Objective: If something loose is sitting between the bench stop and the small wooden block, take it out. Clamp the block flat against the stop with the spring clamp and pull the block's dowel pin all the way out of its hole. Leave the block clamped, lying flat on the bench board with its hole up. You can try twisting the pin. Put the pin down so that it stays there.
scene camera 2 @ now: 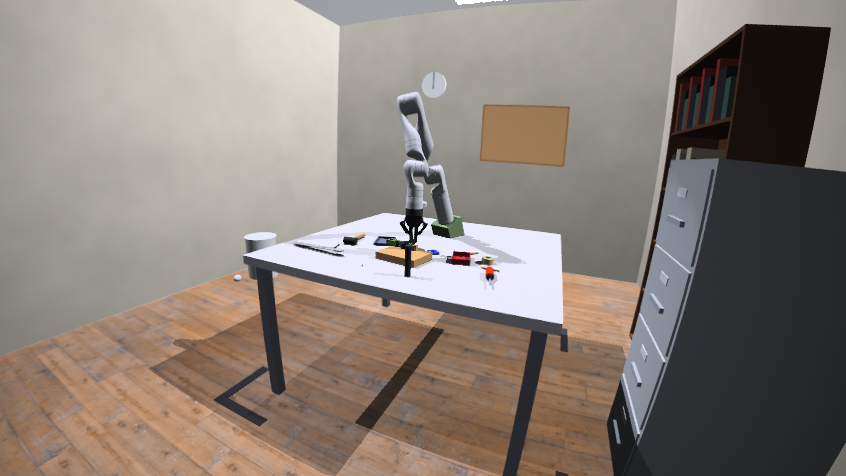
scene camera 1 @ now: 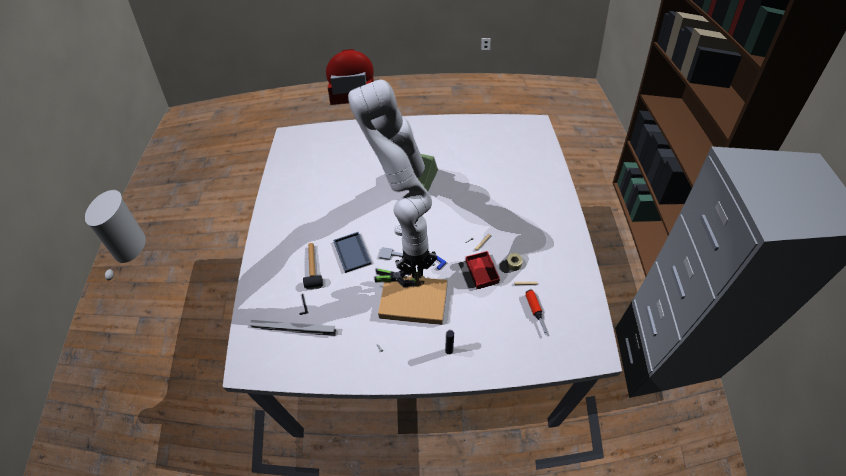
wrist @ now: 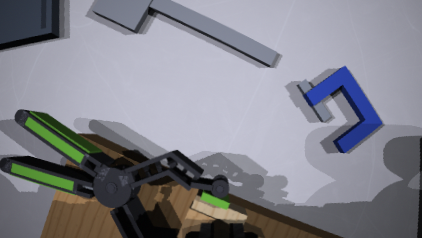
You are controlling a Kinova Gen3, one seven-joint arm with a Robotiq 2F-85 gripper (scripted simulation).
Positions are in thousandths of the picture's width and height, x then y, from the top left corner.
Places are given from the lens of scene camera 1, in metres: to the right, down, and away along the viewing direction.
red tray (scene camera 1: 572,568): 0.20, 0.11, 1.64
